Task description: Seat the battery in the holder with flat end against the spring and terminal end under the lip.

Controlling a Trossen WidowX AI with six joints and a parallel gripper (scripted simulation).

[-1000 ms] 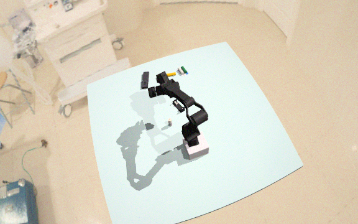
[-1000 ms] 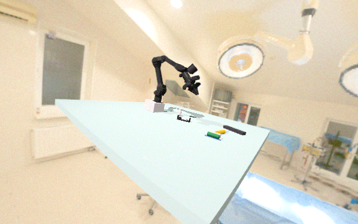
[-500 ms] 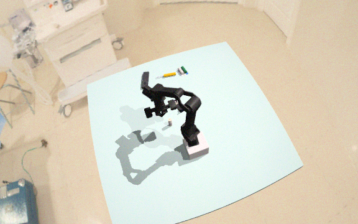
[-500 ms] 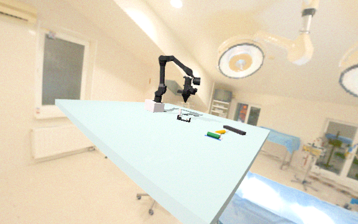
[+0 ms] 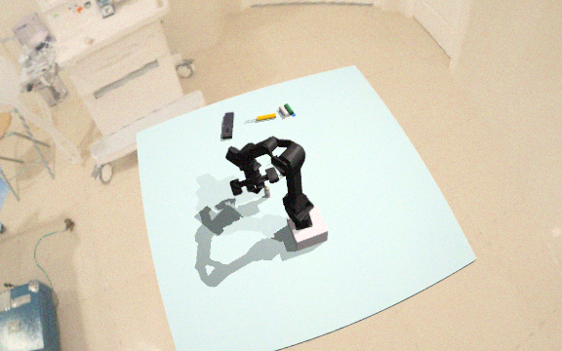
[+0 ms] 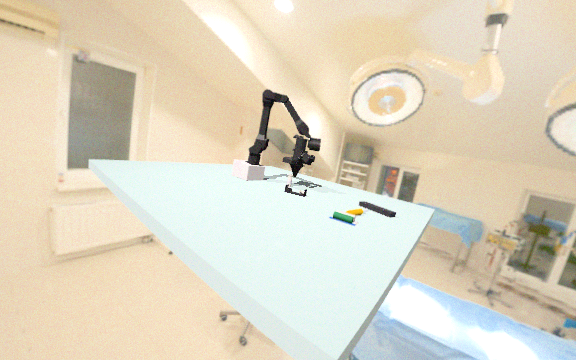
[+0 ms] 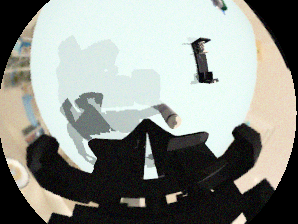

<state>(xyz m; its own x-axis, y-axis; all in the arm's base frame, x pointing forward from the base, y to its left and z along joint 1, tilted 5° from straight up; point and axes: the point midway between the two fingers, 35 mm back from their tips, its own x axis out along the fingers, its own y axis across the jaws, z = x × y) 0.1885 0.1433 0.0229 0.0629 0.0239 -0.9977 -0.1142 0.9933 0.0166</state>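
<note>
The battery is 10 mm ahead of my gripper tip, 40 mm to the right of it and 20 mm below it. From my gripper tip the other things lie so: black bar (440 mm ahead, 70 mm to the left, 40 mm below).
</note>
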